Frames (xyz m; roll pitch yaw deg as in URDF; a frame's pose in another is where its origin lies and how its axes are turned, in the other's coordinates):
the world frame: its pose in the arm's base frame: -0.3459 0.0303 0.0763 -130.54 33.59 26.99
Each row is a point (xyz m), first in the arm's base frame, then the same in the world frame.
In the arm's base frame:
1: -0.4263 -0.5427 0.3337
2: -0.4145 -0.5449 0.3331
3: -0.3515 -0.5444 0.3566
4: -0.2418 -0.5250 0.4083
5: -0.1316 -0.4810 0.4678
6: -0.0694 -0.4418 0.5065
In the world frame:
1: -0.4187 0.2847 -0.3804
2: -0.4105 0.2858 -0.3890
3: -0.3765 0.2655 -0.4434
4: -0.3163 0.2091 -0.5344
5: -0.2508 0.1288 -0.6174
6: -0.2112 0.0691 -0.6595

